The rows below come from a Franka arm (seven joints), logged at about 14 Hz.
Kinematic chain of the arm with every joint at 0, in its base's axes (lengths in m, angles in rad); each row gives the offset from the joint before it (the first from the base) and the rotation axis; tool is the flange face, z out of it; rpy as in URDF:
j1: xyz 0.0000 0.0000 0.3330 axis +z
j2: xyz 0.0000 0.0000 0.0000 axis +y
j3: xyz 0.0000 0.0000 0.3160 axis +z
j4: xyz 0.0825 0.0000 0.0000 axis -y
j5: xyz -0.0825 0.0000 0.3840 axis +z
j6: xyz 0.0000 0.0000 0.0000 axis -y
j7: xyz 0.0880 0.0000 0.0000 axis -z
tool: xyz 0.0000 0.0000 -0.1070 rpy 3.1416 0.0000 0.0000
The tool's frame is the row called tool.
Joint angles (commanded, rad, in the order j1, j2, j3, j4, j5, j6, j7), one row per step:
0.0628 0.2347 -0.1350 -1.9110 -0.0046 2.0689 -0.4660
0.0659 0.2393 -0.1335 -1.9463 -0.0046 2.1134 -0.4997
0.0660 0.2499 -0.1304 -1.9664 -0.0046 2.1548 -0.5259
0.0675 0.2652 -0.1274 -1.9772 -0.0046 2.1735 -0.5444
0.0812 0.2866 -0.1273 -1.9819 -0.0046 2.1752 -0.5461
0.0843 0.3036 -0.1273 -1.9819 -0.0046 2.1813 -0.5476
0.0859 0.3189 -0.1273 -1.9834 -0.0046 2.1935 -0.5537
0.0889 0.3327 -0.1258 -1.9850 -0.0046 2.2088 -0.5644
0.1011 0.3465 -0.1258 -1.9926 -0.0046 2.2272 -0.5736
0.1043 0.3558 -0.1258 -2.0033 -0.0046 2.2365 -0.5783
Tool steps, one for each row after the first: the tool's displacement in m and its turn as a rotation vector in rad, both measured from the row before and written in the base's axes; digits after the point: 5 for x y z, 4 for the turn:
-0.00382 0.00264 -0.01488 0.0021 -0.0035 0.0386
-0.00053 0.00175 -0.01182 0.0006 -0.0098 0.0301
-0.00074 0.00258 -0.01228 0.0005 0.0080 0.0232
-0.00099 0.00816 -0.01450 -0.0013 0.0244 0.0154
0.00041 0.00180 -0.00954 -0.0015 0.0109 0.0048
0.00051 0.00089 -0.00872 -0.0010 0.0048 0.0081
0.00082 0.00259 -0.00768 0.0000 0.0005 0.0157
-0.00075 0.00713 -0.00988 -0.0005 0.0033 0.0218
-0.00291 0.00173 -0.00912 -0.0004 0.0109 0.0078

